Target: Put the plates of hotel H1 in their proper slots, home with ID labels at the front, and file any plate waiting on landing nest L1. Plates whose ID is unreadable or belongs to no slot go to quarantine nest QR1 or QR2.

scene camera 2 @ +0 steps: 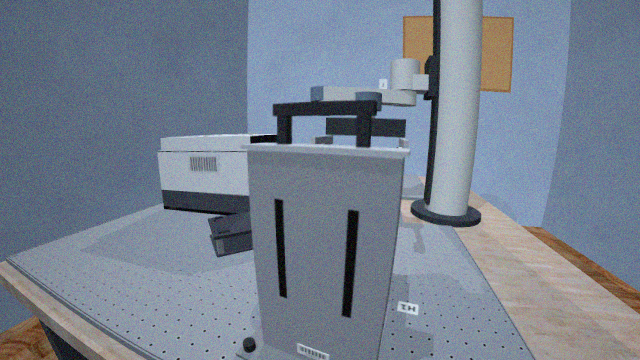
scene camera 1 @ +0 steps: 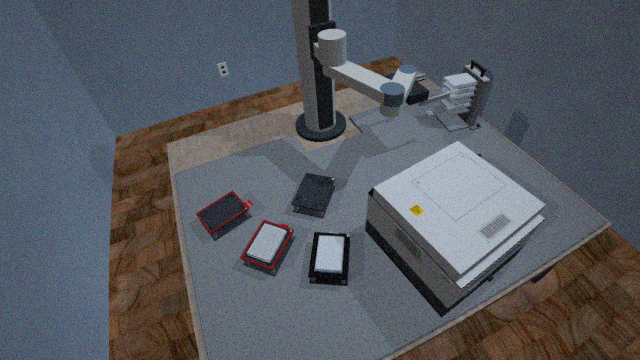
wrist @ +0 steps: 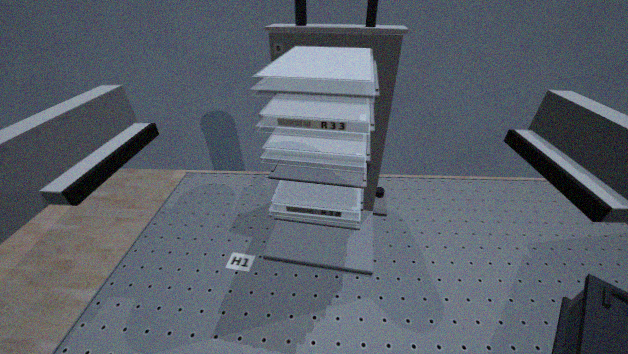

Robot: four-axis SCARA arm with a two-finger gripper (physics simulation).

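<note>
Hotel H1 stands at the table's far end. In the wrist view, from the top down, it holds a plate with no readable label, a plate labelled R33, a third plate with no readable label, a bare grey shelf, and a low plate whose blurred label looks like R38. The bottom shelf is bare. My gripper is open and empty, in front of the hotel, its fingers wide apart.
A white plate sits on a red-rimmed nest; another red-rimmed nest is empty. A white plate sits on a black nest; another black nest is empty. Their labels are unreadable. A large white instrument stands nearby.
</note>
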